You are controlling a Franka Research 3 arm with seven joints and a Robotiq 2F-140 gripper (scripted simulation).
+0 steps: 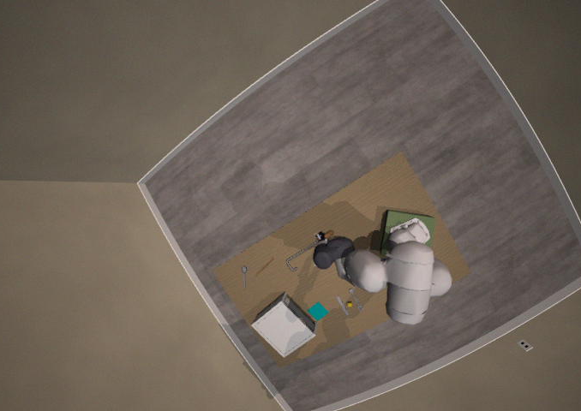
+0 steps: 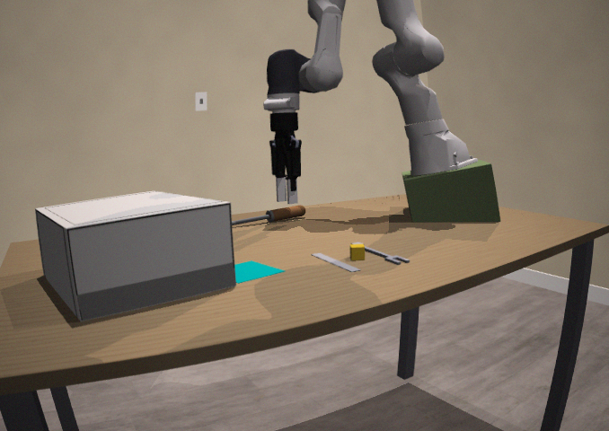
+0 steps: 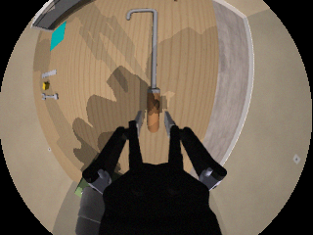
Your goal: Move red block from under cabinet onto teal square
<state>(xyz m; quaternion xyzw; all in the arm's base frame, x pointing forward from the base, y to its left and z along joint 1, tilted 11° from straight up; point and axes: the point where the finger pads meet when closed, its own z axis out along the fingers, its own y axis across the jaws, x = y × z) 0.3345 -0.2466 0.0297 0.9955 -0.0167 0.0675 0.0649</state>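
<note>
My hand is 13 cm short of the hooked tool, 7 cm above it and 3 cm to the right of it. Also, from my hand: thin wooden stick: 44 cm ahead, 7 cm below, 6 cm to the right; yellow cube: 45 cm to the left, 13 cm ahead, 7 cm below; forked tool: 45 cm to the left, 8 cm below, 8 cm ahead.
</note>
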